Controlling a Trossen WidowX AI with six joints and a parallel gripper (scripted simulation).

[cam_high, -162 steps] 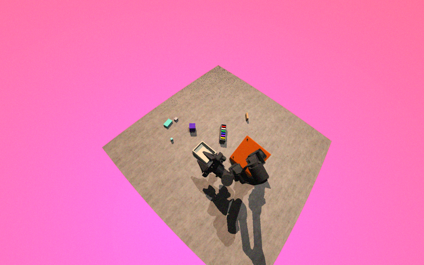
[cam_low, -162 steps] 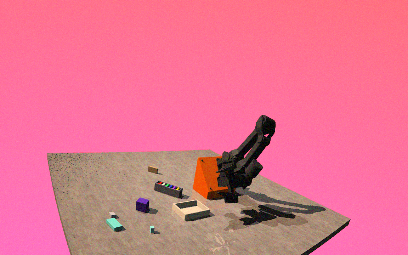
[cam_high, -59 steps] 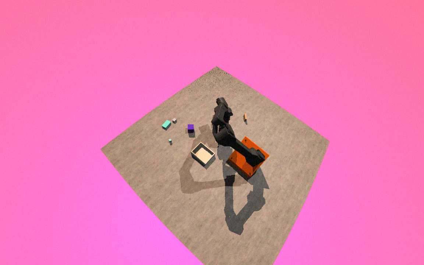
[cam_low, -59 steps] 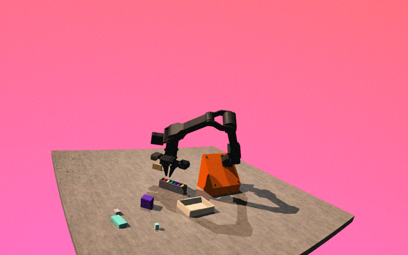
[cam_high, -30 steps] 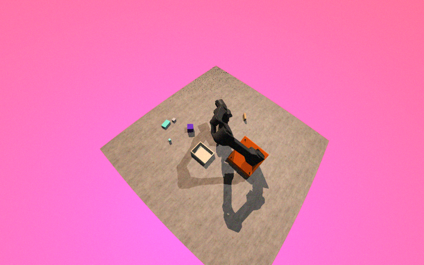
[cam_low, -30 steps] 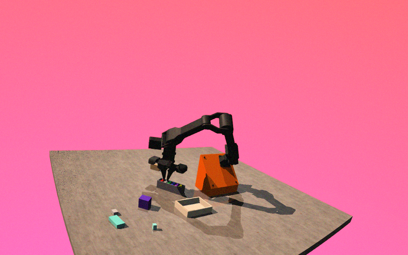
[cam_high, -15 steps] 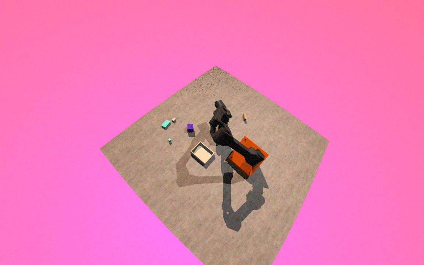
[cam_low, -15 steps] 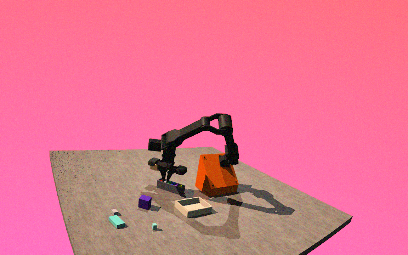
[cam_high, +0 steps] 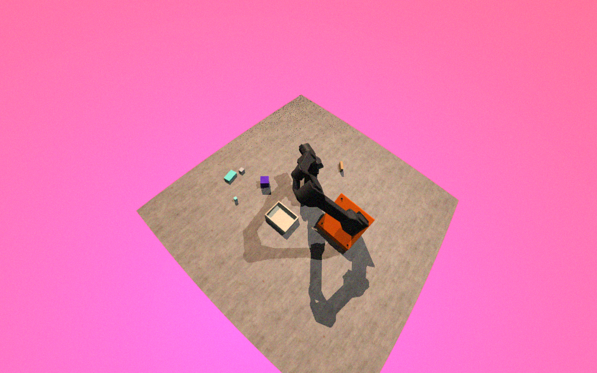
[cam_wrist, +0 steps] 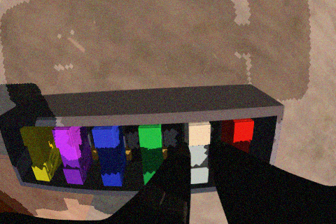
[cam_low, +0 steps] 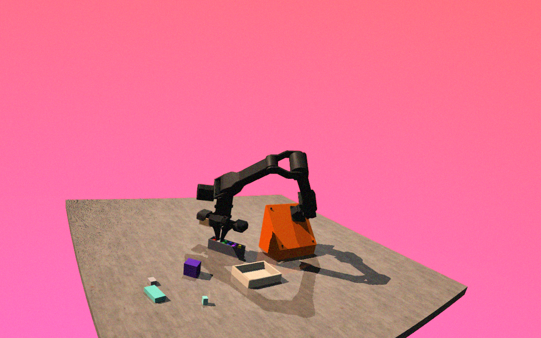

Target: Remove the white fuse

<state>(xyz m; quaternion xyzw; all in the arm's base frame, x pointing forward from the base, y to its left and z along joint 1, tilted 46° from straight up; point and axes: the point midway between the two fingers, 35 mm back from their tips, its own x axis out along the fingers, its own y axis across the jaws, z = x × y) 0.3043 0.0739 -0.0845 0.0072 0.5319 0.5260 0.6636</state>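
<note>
My gripper tip is 1 cm short of the red fuse, 1 cm to the left of it and 1 cm above it. Round my gripper tip: purple cube 16 cm ahead, 17 cm to the left, 1 cm below; then beige tray 5 cm behind, 22 cm to the left, 3 cm below; then white fuse 1 cm below.
</note>
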